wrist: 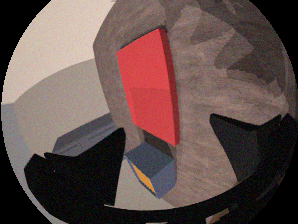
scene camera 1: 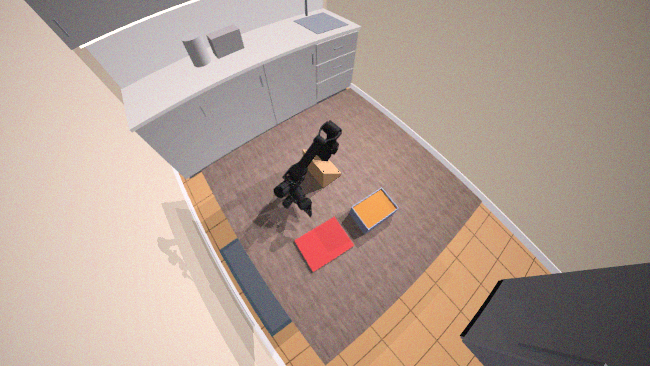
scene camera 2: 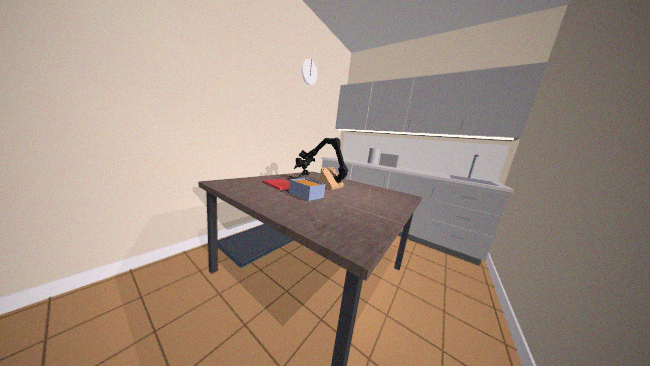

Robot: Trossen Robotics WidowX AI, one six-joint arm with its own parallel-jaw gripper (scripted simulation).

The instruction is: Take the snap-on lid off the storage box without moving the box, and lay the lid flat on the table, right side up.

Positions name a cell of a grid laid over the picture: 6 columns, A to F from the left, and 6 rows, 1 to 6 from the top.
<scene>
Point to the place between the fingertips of my gripper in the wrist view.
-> At D4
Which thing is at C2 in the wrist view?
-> A red lid.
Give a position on a red lid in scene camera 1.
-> C5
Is my gripper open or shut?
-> Open.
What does my gripper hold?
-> Nothing.
</scene>
